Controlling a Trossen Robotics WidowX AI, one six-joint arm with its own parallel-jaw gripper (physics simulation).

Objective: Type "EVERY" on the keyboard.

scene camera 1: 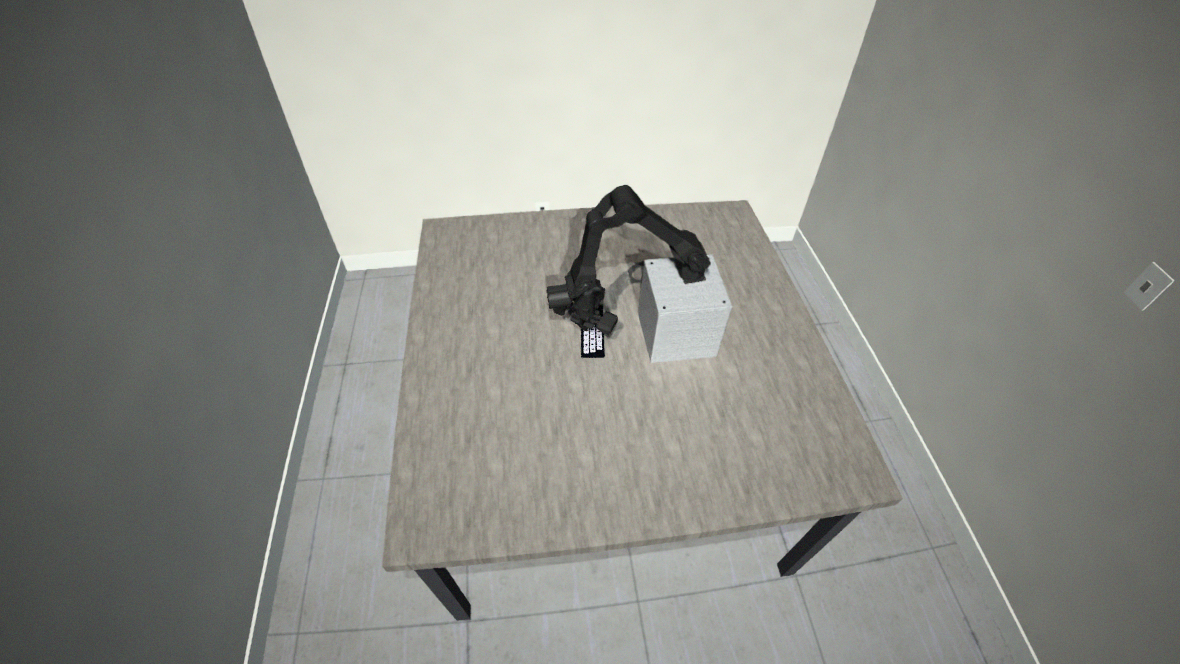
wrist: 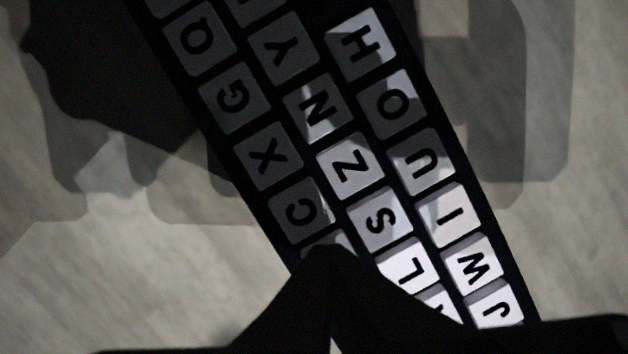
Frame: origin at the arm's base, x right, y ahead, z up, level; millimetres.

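Seen in the pictures: gripper, fingertip midpoint: (scene camera 1: 585, 329) (wrist: 326, 257); arm's base, origin of the base link: (scene camera 1: 691, 274).
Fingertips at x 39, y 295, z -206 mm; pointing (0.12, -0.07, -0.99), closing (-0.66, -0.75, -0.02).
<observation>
Offsets run from my fingertips to a thing's top centre. Level surfaces: height alone.
A black keyboard {dx +2, dy -21, dz +1 mm} (scene camera 1: 592, 355) (wrist: 436, 107) with pale letter keys lies on the table, partly hidden under the arm in the scene view. My gripper (scene camera 1: 588, 322) (wrist: 326, 257) is shut and empty, pointing down at it. In the wrist view the fingertips overlap the V key {dx -3, dy +0, dz +0 mm} (wrist: 343, 242), beside the C key {dx +16, dy -5, dz +1 mm} (wrist: 301, 210); its letter is hidden, and I cannot tell whether they touch it. The Y key {dx +54, dy -34, dz +1 mm} (wrist: 283, 48) is in shadow near the top. The R key {dx -41, dy -11, dz +1 mm} (wrist: 441, 306) shows partly beside the L key, behind the right finger. The E key does not show in the wrist view.
The arm's base stands on a light grey box (scene camera 1: 691, 330) right of the keyboard. The wooden table {dz -17 mm} (scene camera 1: 627, 445) has its far edge near the pale wall. Shadows of the arm fall across the keys and table.
</observation>
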